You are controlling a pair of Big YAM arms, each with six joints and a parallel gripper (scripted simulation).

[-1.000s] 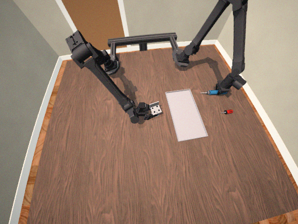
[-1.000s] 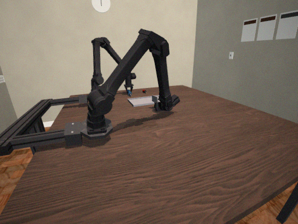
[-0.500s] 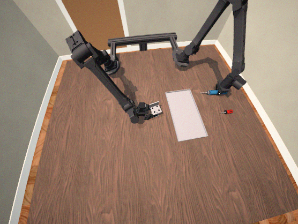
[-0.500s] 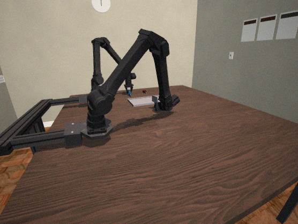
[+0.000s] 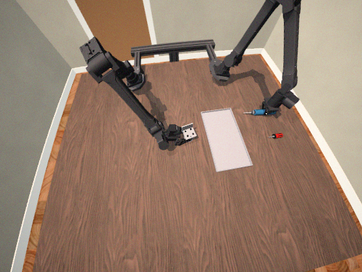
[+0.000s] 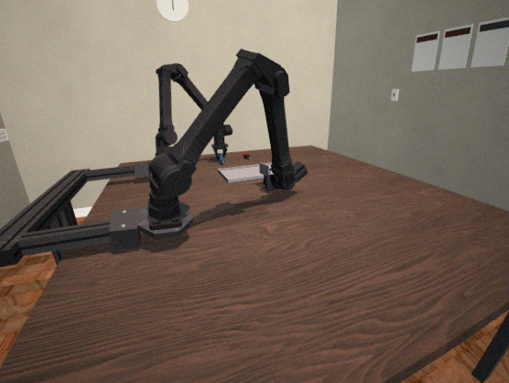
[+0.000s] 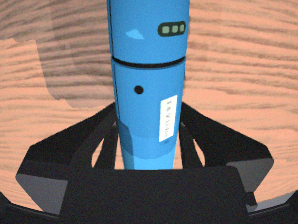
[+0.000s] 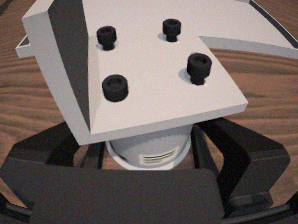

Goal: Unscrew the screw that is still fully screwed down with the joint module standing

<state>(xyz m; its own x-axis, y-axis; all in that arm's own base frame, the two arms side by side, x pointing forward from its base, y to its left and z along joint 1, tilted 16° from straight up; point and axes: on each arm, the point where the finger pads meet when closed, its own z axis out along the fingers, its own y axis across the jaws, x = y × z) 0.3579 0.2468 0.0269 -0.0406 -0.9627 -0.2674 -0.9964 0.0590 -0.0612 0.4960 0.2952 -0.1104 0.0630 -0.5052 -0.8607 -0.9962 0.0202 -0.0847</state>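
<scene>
Right now my right hand is 10 mm below the joint module body. Round my right hand: bracket (50 mm above); flat tray (230 mm to the left, 30 mm ahead, 20 mm below); small red-handled screwdriver (570 mm to the left, 70 mm ahead, 10 mm below).
</scene>
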